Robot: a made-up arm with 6 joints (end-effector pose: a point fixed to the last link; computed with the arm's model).
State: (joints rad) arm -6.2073 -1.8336 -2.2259 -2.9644 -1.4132 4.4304
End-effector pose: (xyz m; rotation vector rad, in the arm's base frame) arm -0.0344 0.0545 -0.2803 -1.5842 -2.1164 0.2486
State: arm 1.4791 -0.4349 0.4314 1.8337 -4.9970 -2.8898
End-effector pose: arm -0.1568 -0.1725 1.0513 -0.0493 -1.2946 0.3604
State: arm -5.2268 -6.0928 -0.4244 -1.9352 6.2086 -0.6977
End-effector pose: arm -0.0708 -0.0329 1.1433 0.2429 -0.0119 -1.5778
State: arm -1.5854 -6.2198 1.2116 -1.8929 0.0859 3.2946
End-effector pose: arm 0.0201 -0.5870 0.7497 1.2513 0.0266 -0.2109
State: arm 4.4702 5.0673 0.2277 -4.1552 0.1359 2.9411
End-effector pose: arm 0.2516 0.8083 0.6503 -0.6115 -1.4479 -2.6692
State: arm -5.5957 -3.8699 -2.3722 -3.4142 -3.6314 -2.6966
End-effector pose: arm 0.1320 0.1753 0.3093 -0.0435 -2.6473 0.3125
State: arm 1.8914 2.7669 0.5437 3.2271 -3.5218 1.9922
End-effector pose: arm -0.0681 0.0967 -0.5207 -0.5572 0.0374 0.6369
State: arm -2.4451 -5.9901 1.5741 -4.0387 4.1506 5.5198
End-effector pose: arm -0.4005 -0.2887 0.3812 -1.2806 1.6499 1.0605
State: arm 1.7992 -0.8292 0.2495 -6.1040 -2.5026 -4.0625
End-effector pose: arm 0.0976 -0.5344 0.7460 0.4135 2.9953 -0.0150
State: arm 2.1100 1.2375 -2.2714 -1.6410 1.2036 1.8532
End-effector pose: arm 0.1065 -0.0506 0.5846 1.9995 0.4387 2.3258
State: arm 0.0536 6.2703 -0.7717 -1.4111 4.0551 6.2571
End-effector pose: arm -0.3117 0.1077 0.8572 -1.2073 -2.3554 -1.4750
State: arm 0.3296 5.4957 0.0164 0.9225 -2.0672 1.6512
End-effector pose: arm -0.5577 -0.2329 0.7311 0.9148 2.3857 -0.8499
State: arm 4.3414 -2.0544 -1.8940 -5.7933 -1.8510 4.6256
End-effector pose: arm -0.0331 -0.0510 -0.2120 -0.6298 -0.5234 2.3258
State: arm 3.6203 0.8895 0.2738 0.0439 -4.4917 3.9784
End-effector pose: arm -0.6458 -0.3830 0.5192 -0.5161 -2.9667 0.2224
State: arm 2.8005 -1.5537 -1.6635 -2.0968 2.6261 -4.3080
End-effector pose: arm 0.3008 -0.0967 -0.1699 -0.4746 0.1175 0.5945
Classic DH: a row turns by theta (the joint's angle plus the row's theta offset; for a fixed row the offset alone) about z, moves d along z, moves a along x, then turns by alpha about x. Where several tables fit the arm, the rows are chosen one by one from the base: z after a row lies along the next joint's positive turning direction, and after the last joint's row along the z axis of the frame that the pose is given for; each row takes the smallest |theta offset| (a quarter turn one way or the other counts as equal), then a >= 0, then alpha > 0; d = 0 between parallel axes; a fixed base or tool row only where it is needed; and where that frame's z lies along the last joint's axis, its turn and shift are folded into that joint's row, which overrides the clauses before.
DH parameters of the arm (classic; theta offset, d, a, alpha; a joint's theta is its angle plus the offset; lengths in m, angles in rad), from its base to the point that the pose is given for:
joint 1: 0 0.2036 0 -1.5708
joint 2: -1.5708 0 0.3721 0
joint 3: 1.5708 0.0377 0 1.5708
joint 4: 0 0.4793 0 -1.5708
joint 5: 0 0 0 1.5708
joint 6: 0 0.1107 0 0

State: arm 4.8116 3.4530 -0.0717 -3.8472 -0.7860 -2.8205
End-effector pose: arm -0.0432 0.3015 -0.6780 -1.0716 -1.9162 -0.4285
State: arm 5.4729 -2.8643 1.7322 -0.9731 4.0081 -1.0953
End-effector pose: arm -0.2606 0.4298 -0.0241 0.3202 2.2974 0.3370
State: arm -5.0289 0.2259 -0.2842 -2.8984 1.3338 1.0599
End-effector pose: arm -0.0269 -0.0442 1.0646 1.3760 0.2935 -0.4766
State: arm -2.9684 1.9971 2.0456 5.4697 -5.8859 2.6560
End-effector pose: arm 0.1344 0.0168 -0.2881 -1.4285 1.3549 -0.4381
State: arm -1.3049 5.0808 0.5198 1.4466 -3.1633 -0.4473
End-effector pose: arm -0.1136 0.5696 0.6238 -0.8694 2.8272 -1.0556
